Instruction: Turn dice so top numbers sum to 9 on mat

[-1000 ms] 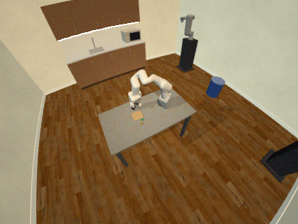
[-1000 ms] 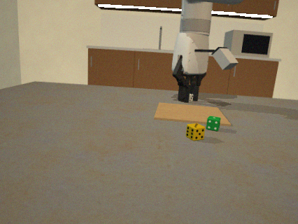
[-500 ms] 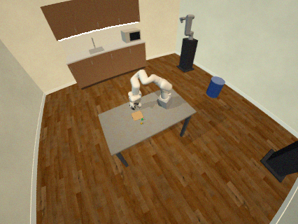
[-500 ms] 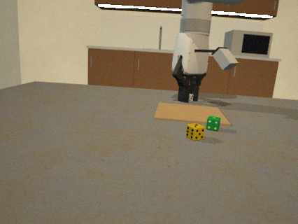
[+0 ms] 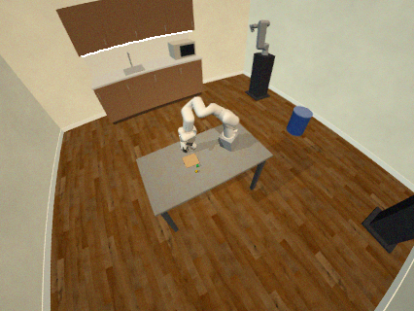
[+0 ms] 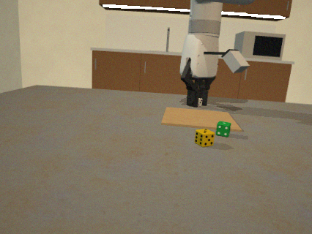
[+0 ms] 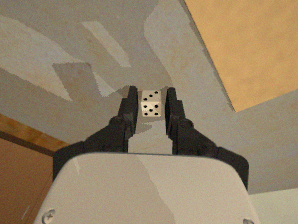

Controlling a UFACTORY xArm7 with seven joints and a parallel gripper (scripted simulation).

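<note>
The white die is 1 cm below my hand. From my hand the other things lie so: tan mat (1 cm ahead, 14 cm to the left, 2 cm below); green die (3 cm behind, 23 cm to the left, 1 cm below); yellow die (1 cm ahead, 29 cm to the left, 1 cm below).
</note>
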